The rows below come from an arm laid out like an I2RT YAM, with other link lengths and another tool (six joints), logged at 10 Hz.
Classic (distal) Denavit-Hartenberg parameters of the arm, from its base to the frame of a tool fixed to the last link. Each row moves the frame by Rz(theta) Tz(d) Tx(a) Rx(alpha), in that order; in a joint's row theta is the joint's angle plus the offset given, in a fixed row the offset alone. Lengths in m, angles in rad.
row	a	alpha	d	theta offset
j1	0.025	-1.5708	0.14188	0
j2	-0.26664	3.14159	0	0
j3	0.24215	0	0	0.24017
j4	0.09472	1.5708	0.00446	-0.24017
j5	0	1.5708	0.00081	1.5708
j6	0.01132	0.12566	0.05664	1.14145
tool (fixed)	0	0	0.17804	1.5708
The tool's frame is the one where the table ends.
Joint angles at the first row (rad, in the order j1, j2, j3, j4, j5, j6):
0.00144 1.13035 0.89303 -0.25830 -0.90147 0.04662
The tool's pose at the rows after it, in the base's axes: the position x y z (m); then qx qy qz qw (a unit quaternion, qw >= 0):
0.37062, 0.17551, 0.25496, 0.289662, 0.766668, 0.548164, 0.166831
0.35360, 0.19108, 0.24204, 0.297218, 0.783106, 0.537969, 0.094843
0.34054, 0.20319, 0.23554, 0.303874, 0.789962, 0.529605, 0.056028
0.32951, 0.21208, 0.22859, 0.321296, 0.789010, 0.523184, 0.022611
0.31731, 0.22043, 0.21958, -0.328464, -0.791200, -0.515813, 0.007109
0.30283, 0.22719, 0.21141, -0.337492, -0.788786, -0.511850, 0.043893
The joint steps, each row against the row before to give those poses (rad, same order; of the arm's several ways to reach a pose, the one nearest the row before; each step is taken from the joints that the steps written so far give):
0.01447 0.05693 0.09837 -0.14790 -0.04096 -0.01382
0.02398 0.07515 0.09458 -0.17850 -0.04743 -0.03552
0.03332 0.02412 0.03290 -0.07463 -0.00612 0.00962
0.02744 0.00404 -0.00356 -0.02185 -0.00072 0.05265
0.02506 0.00779 -0.00868 -0.02466 -0.00666 0.02034
0.01318 0.00757 -0.01600 -0.02620 -0.02880 0.02012

